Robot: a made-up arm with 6 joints.
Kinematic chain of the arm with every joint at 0, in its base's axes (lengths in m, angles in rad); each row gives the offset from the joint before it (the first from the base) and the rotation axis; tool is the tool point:
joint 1: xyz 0 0 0.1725 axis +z
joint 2: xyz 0 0.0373 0 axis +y
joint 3: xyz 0 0 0.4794 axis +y
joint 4: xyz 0 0 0.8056 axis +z
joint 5: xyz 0 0 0 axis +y
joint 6: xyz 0 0 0.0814 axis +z
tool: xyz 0 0 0
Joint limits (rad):
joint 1: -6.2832..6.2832
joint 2: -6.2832..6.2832
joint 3: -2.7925..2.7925
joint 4: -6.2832..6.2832
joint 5: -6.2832..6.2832
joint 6: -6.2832..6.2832
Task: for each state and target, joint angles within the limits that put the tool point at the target. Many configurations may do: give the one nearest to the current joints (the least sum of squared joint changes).
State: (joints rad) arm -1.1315 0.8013 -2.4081 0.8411 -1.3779 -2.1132
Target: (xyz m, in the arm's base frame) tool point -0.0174 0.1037 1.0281
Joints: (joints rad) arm -1.5013 1.1051 -1.7259 0.6604 -1.2548 -2.1132
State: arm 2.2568 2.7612 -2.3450 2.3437 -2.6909 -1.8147
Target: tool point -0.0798 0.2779 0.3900
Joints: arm 1.8112 3.0273 -2.7329 2.2920 -2.7031 -1.8147
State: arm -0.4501 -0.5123 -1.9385 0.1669 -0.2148 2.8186
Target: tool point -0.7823 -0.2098 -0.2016
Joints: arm 0.3043 -0.7184 -1.8132 0.1822 -0.2065 2.8186
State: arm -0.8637 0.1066 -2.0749 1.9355 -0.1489 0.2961
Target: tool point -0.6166 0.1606 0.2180
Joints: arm -0.2246 0.3108 -2.3721 1.9224 -0.2387 0.2961
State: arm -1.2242 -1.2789 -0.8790 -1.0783 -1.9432 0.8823
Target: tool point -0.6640 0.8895 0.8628
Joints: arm -0.8321 -0.8916 -0.1499 -1.1274 -1.2908 0.8823
